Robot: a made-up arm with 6 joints. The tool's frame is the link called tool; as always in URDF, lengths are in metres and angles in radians. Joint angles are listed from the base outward. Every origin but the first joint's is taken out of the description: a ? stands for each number. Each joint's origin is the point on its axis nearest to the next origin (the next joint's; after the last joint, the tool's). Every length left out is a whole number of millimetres.
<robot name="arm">
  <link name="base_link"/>
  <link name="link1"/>
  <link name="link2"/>
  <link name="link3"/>
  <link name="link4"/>
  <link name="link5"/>
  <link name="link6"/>
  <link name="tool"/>
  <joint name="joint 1" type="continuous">
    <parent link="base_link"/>
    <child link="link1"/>
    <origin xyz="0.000 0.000 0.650" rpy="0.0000 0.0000 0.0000"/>
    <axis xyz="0 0 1"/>
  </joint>
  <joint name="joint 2" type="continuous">
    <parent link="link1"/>
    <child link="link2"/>
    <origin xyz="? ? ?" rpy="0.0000 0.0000 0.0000"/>
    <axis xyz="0 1 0"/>
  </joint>
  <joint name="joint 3" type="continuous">
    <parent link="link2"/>
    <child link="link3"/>
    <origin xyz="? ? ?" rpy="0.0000 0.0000 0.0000"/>
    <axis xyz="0 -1 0"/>
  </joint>
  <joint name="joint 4" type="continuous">
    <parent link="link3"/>
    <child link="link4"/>
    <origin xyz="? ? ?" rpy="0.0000 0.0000 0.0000"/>
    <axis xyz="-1 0 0"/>
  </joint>
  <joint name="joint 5" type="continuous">
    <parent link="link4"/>
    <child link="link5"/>
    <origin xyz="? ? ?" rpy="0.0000 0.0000 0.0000"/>
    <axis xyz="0 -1 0"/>
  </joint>
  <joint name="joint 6" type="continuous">
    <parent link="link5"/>
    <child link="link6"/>
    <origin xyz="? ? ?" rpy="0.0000 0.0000 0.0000"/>
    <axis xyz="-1 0 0"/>
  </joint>
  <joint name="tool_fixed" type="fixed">
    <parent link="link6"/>
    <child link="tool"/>
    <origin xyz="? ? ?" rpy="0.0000 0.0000 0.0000"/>
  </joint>
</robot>
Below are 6 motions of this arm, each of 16 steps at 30 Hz.
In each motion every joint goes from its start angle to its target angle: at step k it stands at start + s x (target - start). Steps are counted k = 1, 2, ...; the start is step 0. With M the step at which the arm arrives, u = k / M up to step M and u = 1 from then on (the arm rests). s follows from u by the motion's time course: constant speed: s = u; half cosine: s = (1 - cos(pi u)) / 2; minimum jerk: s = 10 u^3 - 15 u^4 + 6 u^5.
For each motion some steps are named. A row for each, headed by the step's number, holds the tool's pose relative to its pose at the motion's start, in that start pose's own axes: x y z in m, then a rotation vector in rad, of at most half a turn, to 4 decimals.
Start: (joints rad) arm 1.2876 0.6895 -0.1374 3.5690 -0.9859 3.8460
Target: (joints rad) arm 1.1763 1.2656 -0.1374 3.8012 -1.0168 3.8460
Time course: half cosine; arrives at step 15
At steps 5, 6, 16:
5: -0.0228 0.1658 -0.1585 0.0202 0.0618 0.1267
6: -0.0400 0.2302 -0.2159 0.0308 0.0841 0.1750
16: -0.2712 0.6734 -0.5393 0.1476 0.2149 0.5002

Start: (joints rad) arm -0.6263 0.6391 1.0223 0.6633 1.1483 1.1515
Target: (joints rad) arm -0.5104 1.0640 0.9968 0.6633 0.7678 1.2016
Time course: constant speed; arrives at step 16
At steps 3, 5, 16:
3: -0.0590 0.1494 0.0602 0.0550 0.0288 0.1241
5: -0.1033 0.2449 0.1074 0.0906 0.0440 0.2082
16: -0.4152 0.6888 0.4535 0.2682 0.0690 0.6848

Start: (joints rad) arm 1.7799 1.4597 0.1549 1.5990 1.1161 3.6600
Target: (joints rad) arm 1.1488 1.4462 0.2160 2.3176 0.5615 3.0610
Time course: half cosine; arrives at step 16
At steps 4, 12, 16:
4: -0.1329 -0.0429 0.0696 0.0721 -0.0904 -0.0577
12: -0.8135 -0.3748 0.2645 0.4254 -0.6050 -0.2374
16: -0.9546 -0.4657 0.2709 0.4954 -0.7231 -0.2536

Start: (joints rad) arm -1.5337 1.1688 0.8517 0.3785 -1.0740 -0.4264
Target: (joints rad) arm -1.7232 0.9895 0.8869 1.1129 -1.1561 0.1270
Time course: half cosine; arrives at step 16
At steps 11, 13, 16:
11: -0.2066 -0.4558 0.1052 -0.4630 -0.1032 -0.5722
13: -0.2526 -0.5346 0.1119 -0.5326 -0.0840 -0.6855
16: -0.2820 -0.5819 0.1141 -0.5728 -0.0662 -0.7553

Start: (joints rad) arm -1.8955 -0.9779 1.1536 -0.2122 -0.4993 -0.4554
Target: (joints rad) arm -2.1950 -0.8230 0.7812 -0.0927 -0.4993 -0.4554
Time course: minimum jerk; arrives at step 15
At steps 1, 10, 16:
1: 0.0013 -0.0002 -0.0017 -0.0009 0.0012 -0.0010
10: 0.2786 -0.1877 -0.4917 -0.2843 0.3187 -0.3121
16: 0.3170 -0.2749 -0.6087 -0.3607 0.3959 -0.4025

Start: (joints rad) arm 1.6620 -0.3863 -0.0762 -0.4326 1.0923 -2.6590
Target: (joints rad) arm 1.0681 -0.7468 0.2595 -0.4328 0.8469 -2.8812
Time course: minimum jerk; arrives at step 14
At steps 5, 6, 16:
5: 0.0672 0.1001 -0.2044 -0.0173 0.1470 0.0447
6: 0.0814 0.1342 -0.3147 -0.0282 0.2216 0.0564
16: -0.0438 0.1069 -0.8945 -0.1147 0.6089 0.0059

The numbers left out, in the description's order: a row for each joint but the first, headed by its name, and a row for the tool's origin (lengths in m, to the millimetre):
joint 2: 0.190 0.000 0.000
joint 3: 0.000 0.000 0.880
joint 4: 0.870 0.000 0.260
joint 5: 0.000 0.000 0.000
joint 6: 0.230 0.000 0.000
tool: 0.000 0.000 0.000

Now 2 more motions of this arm.
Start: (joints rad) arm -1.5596 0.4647 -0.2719 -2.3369 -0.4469 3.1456
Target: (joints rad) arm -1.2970 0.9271 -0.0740 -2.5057 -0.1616 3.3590
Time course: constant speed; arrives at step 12
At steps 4, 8, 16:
4: 0.1549 0.1531 -0.0395 -0.0347 0.1102 0.1044
8: 0.2857 0.3348 -0.0868 -0.0854 0.2217 0.2175
16: 0.3868 0.5387 -0.1440 -0.1511 0.3335 0.3378

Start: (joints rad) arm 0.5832 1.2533 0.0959 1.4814 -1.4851 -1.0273
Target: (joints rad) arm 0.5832 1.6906 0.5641 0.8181 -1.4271 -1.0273
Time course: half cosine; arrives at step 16
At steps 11, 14, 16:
11: -0.0005 0.3403 0.0082 0.0785 0.4098 0.3088
14: -0.0078 0.4228 -0.0008 0.0999 0.5059 0.3826
16: -0.0097 0.4398 -0.0031 0.1045 0.5257 0.3979

